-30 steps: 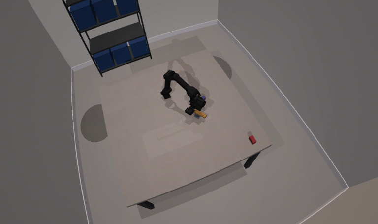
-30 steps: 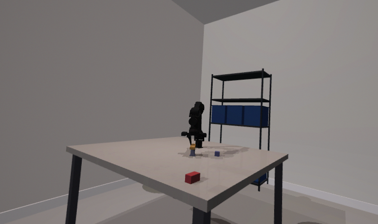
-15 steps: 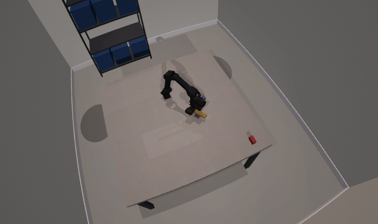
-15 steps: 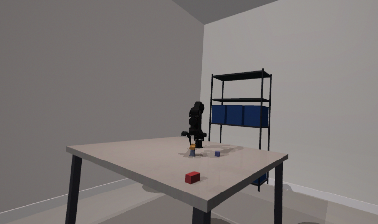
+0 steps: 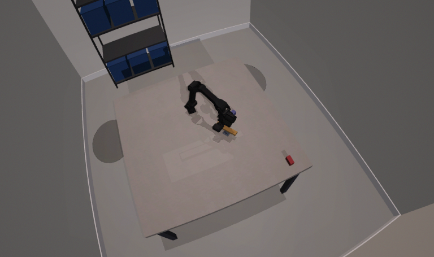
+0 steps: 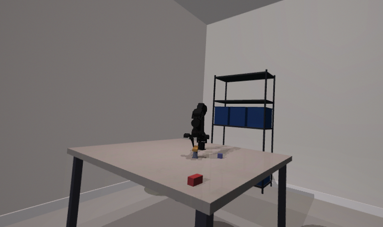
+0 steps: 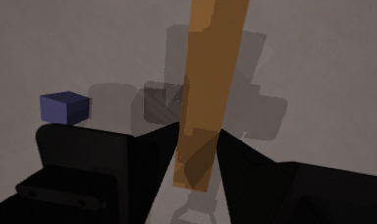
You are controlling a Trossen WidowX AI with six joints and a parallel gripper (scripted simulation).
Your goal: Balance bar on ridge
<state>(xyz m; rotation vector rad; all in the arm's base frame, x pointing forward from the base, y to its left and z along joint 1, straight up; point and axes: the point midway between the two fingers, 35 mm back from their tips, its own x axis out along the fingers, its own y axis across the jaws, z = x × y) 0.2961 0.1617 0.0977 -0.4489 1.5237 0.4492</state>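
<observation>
Now: gripper tip 30 mm short of the orange bar and 20 mm to the right of it. Round my gripper tip: red block 440 mm ahead, 340 mm to the left, 50 mm below; small cube 140 mm to the left, 120 mm behind, 50 mm below.
</observation>
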